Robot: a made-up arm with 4 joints.
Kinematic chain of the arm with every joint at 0, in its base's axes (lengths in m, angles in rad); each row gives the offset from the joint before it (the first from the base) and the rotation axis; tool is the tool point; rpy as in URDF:
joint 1: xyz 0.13 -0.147 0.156 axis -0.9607 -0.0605 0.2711
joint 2: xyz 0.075 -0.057 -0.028 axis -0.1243 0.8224 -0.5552
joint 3: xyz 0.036 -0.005 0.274 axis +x
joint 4: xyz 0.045 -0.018 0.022 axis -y
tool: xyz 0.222 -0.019 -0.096 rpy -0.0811 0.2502 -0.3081
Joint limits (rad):
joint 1: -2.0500..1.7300
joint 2: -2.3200..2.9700
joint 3: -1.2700..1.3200
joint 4: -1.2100..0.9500
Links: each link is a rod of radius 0.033 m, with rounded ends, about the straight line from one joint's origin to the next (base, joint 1, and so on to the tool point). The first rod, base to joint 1, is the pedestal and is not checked.
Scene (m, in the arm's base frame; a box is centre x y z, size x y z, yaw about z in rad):
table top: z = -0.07
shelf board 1: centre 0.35 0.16 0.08 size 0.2 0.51 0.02 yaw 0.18
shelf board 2: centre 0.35 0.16 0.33 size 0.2 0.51 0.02 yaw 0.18
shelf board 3: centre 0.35 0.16 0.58 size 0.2 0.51 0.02 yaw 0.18
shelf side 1: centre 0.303 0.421 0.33 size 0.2 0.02 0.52 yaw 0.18
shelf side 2: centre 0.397 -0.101 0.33 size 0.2 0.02 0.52 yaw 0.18
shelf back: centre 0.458 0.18 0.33 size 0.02 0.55 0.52 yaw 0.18
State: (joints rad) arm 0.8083 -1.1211 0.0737 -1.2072
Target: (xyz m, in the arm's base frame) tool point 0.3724 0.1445 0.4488
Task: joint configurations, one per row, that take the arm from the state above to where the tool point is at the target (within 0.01 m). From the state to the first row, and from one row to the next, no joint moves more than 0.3 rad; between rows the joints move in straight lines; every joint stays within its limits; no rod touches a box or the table.
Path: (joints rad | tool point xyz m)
1: 0.8967 -1.1780 -0.0070 -0.9575 | 0.2291 -0.0694 0.2703
2: 0.9851 -1.2349 -0.0877 -0.7078 | 0.2196 -0.0038 0.2976
3: 1.0735 -1.2919 -0.1684 -0.4580 | 0.1866 0.0585 0.3214
4: 1.1619 -1.3488 -0.2492 -0.2083 | 0.1325 0.1099 0.3395
5: 1.2504 -1.4057 -0.3299 0.0414 | 0.0622 0.1439 0.3511
6: 1.1462 -1.1464 -0.2623 0.1610 | 0.1207 0.1742 0.3669
7: 1.0421 -0.8871 -0.1947 0.2806 | 0.1953 0.1883 0.3915
8: 0.9379 -0.6277 -0.1271 0.4002 | 0.2813 0.1798 0.4207
9: 0.8338 -0.3684 -0.0595 0.5197 | 0.3724 0.1445 0.4488

